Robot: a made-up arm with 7 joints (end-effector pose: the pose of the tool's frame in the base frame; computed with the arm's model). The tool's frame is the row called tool.
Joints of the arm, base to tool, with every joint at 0 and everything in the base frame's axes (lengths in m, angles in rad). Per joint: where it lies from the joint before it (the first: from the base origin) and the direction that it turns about. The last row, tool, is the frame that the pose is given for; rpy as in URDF.
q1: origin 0 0 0 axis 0.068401 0.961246 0.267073
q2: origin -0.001 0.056 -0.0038 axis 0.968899 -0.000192 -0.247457
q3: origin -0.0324 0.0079 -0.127 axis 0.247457 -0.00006 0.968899
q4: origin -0.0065 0 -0.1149 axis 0.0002 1 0.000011
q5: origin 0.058 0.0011 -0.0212 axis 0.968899 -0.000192 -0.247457
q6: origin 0.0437 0 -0.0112 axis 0.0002 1 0.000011
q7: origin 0.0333 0 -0.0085 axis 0.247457 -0.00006 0.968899
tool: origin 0 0 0 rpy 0 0.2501 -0.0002
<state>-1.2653 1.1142 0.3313 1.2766 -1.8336 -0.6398 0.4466</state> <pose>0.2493 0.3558 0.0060 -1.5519 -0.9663 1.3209</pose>
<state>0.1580 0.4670 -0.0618 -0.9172 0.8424 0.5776 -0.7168</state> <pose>0.0543 0.1412 -0.1637 1.0942 0.3198 -0.3864</pose>
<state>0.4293 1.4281 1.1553 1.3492 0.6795 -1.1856 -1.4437</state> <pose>-0.0057 0.4199 -0.0008 0.9715 1.4741 -0.9048</pose>
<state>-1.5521 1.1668 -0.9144 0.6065 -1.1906 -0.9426 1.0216</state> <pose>0.3094 0.2107 0.0849 -0.4274 -1.1628 0.7055</pose>
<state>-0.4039 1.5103 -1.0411 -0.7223 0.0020 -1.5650 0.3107</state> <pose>0.0755 0.1966 -0.0713 -0.3115 -1.0555 -1.4731</pose>
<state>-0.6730 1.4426 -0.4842 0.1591 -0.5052 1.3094 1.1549</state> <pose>0.2014 0.3117 -0.0525 1.6019 0.6027 1.4221</pose>
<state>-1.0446 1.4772 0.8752 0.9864 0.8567 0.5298 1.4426</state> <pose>0.1142 0.4085 0.0886 -1.0156 0.1637 -2.9573</pose>
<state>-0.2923 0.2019 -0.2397 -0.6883 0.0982 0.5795 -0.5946</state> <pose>0.1497 0.0556 -0.1784 0.2945 -0.0619 -0.8575</pose>
